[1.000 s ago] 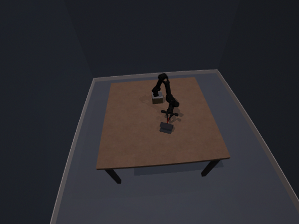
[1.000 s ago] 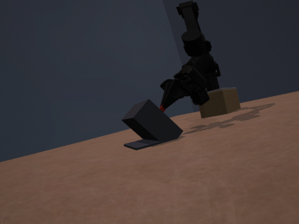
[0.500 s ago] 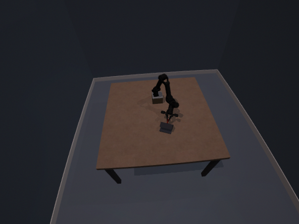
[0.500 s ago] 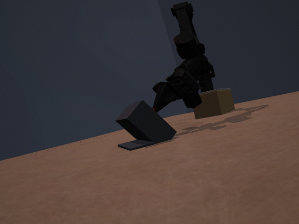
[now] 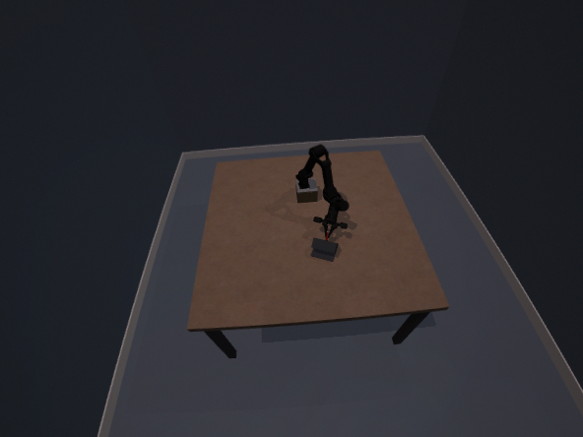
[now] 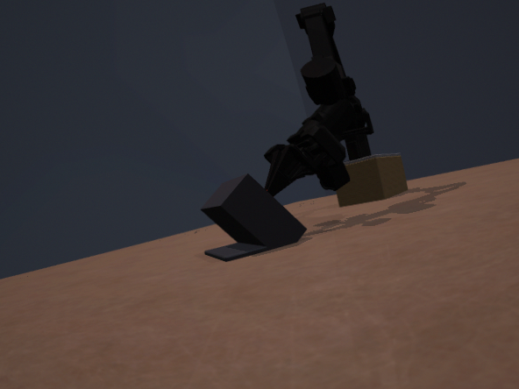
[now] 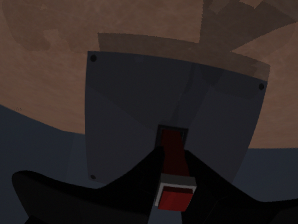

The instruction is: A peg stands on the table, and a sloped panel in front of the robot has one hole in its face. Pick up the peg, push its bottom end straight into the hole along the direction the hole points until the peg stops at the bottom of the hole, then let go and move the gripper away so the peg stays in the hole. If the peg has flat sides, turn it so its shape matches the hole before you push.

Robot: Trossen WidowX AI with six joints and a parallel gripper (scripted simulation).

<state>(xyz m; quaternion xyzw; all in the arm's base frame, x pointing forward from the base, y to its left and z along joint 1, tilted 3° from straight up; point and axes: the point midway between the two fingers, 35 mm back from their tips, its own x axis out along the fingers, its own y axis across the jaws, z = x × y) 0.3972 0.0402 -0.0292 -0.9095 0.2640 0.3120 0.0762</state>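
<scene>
Right now my gripper tip is 3 cm short of the sloped panel, 3 cm above it and 2 cm to the left of it. Round my gripper tip: peg 1 cm to the left, 1 cm behind, 1 cm above.
</scene>
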